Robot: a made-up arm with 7 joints. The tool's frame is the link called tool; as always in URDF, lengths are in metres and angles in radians.
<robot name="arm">
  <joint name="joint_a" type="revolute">
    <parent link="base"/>
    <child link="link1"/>
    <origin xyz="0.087 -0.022 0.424" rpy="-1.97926 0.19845 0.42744"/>
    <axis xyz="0 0 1"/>
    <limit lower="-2.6" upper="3.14" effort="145" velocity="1.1"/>
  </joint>
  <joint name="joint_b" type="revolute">
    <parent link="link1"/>
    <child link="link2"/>
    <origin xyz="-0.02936 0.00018 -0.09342" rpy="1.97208 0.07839 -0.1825"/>
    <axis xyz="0 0 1"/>
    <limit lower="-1.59" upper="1.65" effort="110" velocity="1.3"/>
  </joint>
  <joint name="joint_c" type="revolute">
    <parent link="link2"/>
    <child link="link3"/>
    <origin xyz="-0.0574 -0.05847 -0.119" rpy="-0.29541 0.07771 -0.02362"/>
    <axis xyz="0 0 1"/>
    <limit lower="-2.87" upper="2.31" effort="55" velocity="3.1"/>
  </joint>
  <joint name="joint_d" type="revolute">
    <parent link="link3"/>
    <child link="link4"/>
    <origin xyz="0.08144 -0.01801 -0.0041" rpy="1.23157 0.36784 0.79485"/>
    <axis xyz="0 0 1"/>
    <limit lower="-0.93" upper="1.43" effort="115" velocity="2.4"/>
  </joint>
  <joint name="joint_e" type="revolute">
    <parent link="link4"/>
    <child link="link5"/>
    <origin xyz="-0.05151 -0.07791 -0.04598" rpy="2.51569 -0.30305 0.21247"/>
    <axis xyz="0 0 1"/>
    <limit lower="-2.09" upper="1.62" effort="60" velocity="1.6"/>
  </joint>
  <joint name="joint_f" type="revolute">
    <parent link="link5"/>
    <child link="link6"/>
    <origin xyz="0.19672 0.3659 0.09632" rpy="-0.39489 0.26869 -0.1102"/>
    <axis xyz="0 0 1"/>
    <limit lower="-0.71" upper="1.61" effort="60" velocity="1"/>
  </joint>
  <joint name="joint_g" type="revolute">
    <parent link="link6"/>
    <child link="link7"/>
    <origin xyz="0.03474 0.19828 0.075" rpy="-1.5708 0 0.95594"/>
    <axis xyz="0 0 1"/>
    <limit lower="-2.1" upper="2.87" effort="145" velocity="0.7"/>
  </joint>
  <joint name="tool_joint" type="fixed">
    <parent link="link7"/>
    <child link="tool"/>
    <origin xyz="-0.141 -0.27 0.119" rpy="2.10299 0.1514 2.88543"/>
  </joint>
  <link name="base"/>
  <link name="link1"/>
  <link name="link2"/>
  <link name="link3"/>
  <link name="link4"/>
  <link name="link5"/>
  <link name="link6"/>
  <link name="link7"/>
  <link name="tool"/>
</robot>
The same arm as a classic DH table. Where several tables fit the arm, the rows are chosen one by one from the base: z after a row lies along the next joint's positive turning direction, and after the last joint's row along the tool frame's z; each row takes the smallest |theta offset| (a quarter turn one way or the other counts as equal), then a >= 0, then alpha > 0; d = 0 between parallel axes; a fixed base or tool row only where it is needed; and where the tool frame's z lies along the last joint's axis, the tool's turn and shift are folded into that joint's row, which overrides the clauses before.
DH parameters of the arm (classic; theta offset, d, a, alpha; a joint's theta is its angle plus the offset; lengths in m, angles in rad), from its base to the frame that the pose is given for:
base (fixed): 0.5126 0.3979 0.0650 -1.9708
joint_a: 0.0000 -0.1580 -0.0287 1.9708
joint_b: -0.3585 0.1156 -0.0395 -0.3052
joint_c: 1.1824 -0.2678 0.0349 1.2551
joint_d: 0.2160 0.0763 -0.0866 2.4551
joint_e: -0.1871 -0.6455 -0.0760 -0.4736
joint_f: -1.5644 0.9704 -0.1820 1.5708
joint_g: -0.3447 0.0300 0.0415 2.0963
tool (fixed): -0.1752 -0.3488 0.0000 0.0000
Joint limits (rad, base to tool): -2.6000..3.1400 -1.5900..1.6500 -2.8700..2.3100 -0.9300..1.4300 -2.0900..1.6200 -0.7100..1.6100 -2.1000..2.8700

